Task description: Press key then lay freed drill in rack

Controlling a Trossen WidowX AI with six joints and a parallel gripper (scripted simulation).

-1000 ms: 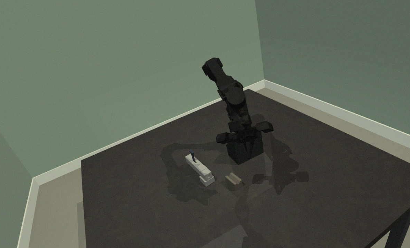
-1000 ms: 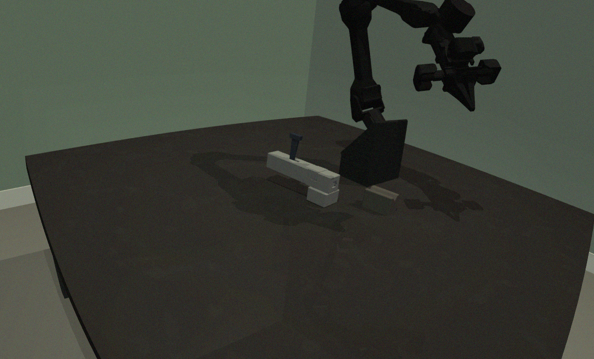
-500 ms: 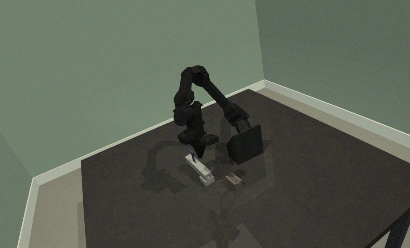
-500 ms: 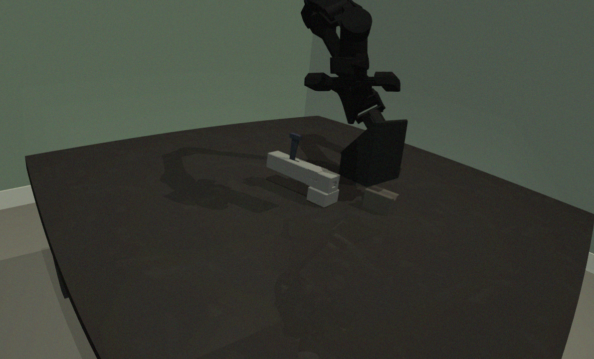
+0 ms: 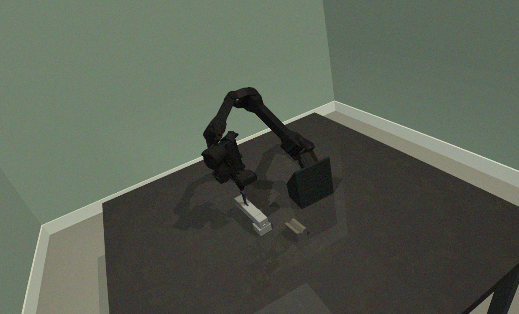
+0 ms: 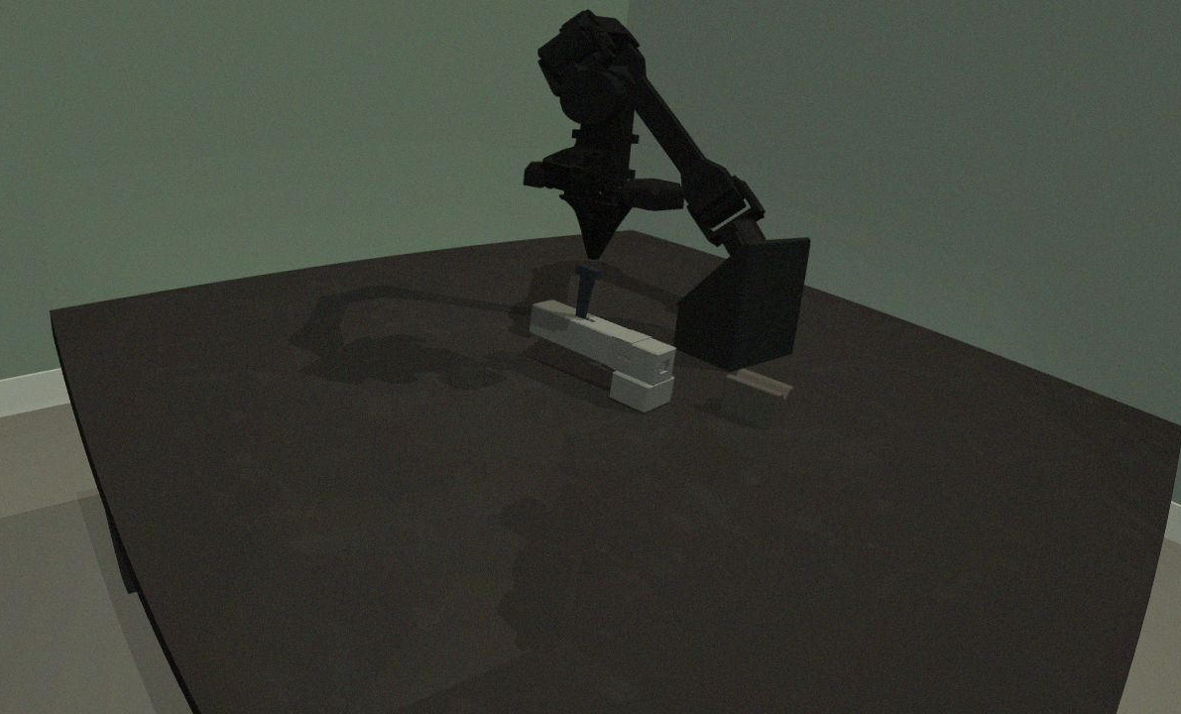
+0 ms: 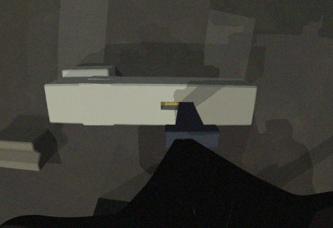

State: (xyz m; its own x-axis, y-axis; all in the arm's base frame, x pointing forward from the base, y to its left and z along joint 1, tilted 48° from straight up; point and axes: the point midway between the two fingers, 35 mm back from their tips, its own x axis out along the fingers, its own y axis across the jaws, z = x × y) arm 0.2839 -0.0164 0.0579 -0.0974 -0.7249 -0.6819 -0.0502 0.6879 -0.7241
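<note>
Now: the dark blue t-shaped peg 1 cm to the right of my gripper tip and 4 cm below it. From my gripper tip the other things lie so: rack block: 9 cm behind, 19 cm to the left, 12 cm below; pale housing: 2 cm to the left, 10 cm below.
</note>
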